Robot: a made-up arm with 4 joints.
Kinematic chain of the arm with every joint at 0, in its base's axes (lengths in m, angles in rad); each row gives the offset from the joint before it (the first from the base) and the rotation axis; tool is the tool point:
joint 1: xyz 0 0 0.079 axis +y
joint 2: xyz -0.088 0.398 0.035 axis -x
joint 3: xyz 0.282 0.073 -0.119 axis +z
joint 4: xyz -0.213 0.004 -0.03 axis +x
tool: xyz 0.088 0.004 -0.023
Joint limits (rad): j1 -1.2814..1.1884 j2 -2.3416..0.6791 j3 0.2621..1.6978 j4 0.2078..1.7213
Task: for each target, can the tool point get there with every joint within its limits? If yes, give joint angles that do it. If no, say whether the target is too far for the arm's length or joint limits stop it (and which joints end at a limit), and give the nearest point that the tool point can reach.
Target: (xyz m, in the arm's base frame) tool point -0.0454 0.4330 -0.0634
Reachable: yes | joints 0.8557 -0.0762 0.5772 0.6510
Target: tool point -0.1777 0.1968 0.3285
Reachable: no: joint limits stop it (at a limit: joint 2, joint 3, joint 4) | nearest point -0.1118 0.4537 0.2360 | short by 0.281 m
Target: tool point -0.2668 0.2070 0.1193
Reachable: no: joint limits stop it (at a limit: joint 1, joint 2, joint 3, joint 4) | nearest point -0.0954 0.3319 -0.0348 | short by 0.262 m
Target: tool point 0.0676 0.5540 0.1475
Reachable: yes | joints -0.7329 -1.4404 0.8959 0.9787
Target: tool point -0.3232 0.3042 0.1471
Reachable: no: joint limits stop it (at a limit: joint 1, joint 2, joint 3) | nearest point -0.1595 0.4574 0.1956 | short by 0.229 m
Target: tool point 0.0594 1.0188 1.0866
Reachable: no: too far | nearest point 0.0135 0.5571 0.3075 | short by 0.907 m
